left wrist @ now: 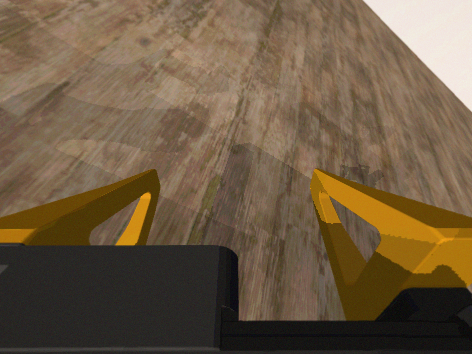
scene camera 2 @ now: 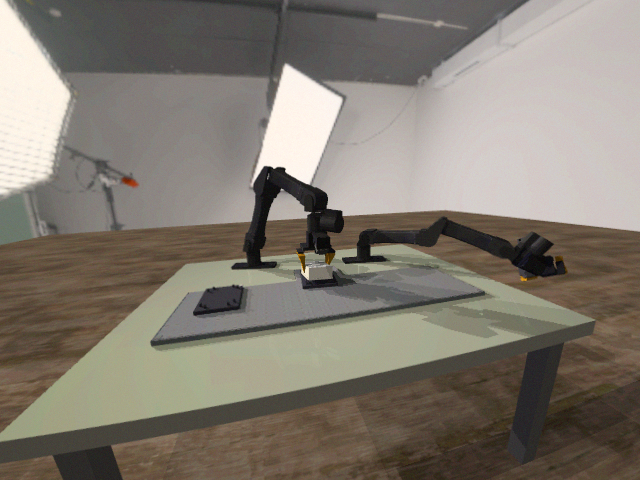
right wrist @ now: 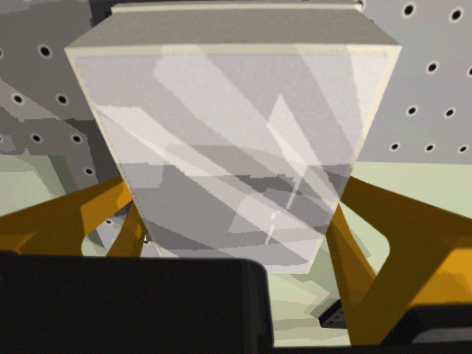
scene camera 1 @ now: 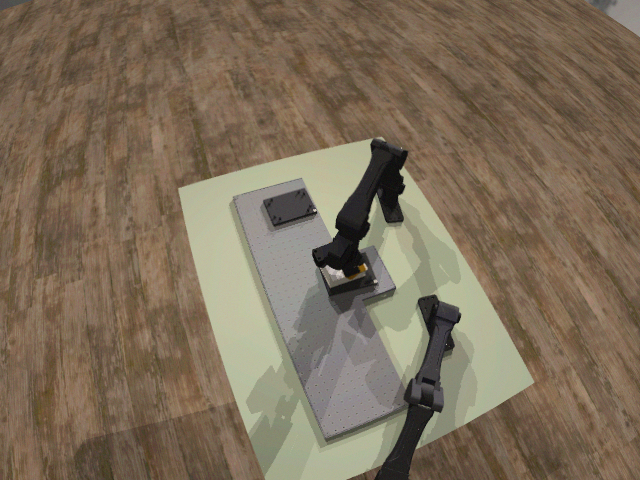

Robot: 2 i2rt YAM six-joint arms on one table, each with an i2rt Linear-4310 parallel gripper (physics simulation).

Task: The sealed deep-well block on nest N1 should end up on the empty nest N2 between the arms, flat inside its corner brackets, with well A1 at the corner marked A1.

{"left gripper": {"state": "open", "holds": null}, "right gripper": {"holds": "white block"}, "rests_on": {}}
